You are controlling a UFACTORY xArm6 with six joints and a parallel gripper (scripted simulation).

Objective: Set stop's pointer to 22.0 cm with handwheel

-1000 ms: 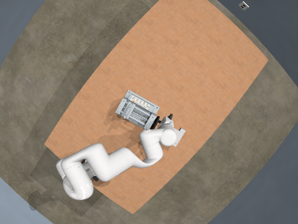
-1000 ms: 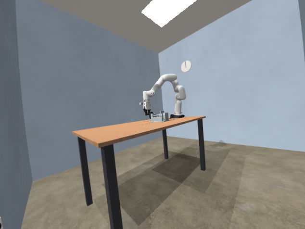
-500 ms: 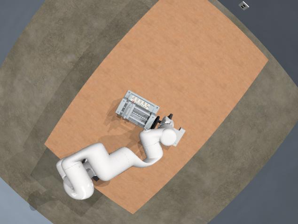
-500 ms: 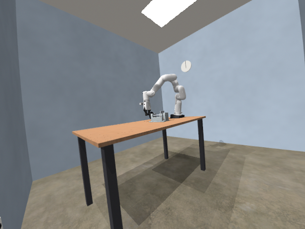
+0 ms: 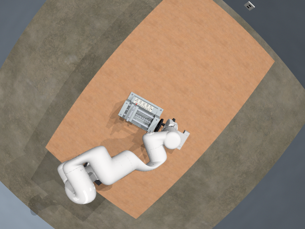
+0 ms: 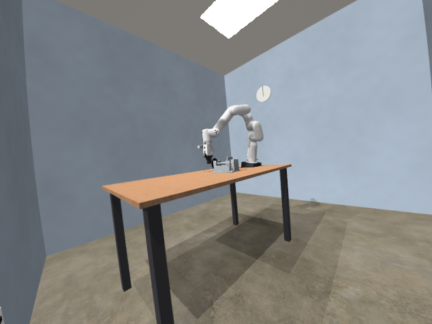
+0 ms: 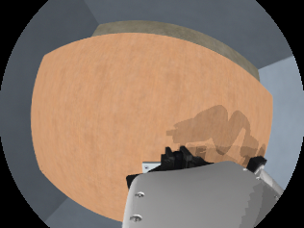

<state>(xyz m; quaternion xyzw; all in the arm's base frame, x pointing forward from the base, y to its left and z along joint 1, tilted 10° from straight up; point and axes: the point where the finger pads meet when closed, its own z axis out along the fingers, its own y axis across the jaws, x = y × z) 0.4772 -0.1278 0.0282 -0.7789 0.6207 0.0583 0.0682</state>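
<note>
My hand is 10 mm past the handwheel, 20 mm to the right of it and 10 mm above it.
</note>
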